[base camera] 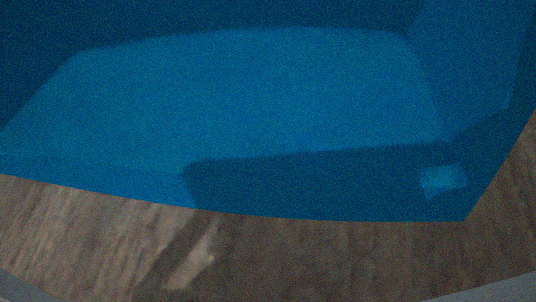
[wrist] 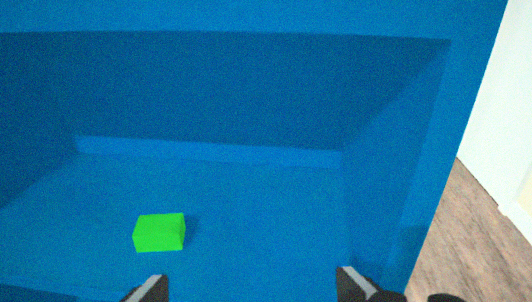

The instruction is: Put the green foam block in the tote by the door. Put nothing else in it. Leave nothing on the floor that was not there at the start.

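Frame: origin at the arm's base, x ahead, y left, z up, level; metres.
Seen in the pictures: gripper, fingertip midpoint: (wrist: pixel 253 290).
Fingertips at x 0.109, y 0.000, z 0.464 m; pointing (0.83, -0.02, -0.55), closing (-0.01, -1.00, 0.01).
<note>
A point is followed by its place in that frame.
The green foam block (wrist: pixel 159 232) @[x 0.446, y 0.177, z 0.182 m] lies flat on the inner bottom surface of a large blue open-fronted unit (wrist: pixel 462 80) @[x 0.270, y -0.202, z 0.526 m] (base camera: pixel 320 192) @[x 0.303, y -0.019, z -0.336 m], left of centre in the wrist view. My gripper (wrist: pixel 252 279) @[x 0.109, y 0.000, z 0.464 m] is open, with its two fingertips wide apart at the lower edge of the wrist view and no object between them. The block is ahead of the fingers and a little beyond the left one, apart from it. The tote by the door does not show in either view.
The blue unit's back and side walls surround the block, and its upper front edge crosses the top of the wrist view. Wooden floor (wrist: pixel 450 245) @[x 0.879, y -0.896, z -0.397 m] (base camera: pixel 310 260) @[x 0.248, y -0.005, z -0.397 m] runs beside and in front of the unit. A white upright surface (wrist: pixel 507 110) @[x 1.341, y -1.372, z 0.065 m] stands at the right.
</note>
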